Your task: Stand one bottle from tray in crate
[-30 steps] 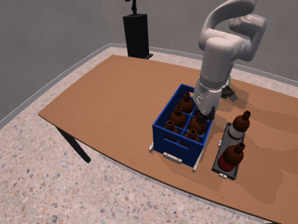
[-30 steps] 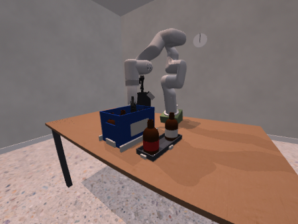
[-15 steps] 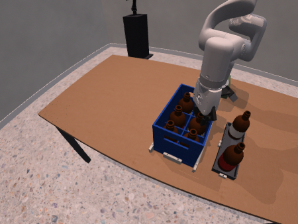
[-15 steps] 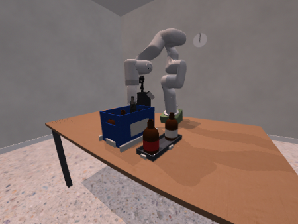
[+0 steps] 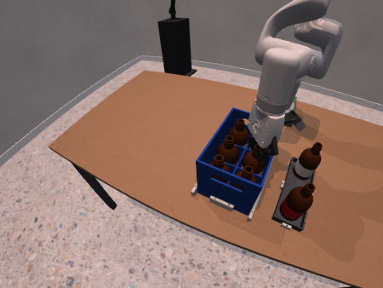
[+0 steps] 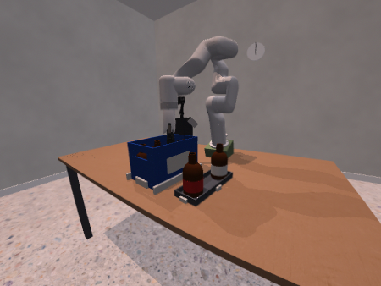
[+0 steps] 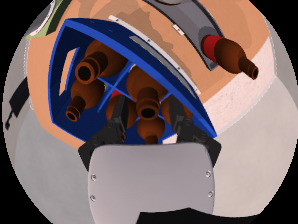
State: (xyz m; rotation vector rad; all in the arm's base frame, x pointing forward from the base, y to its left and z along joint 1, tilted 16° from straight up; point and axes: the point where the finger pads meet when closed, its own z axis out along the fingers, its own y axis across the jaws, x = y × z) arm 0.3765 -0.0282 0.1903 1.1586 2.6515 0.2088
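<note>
My hand is 8 cm above the blue crate and 4 cm to the left of it.
</note>
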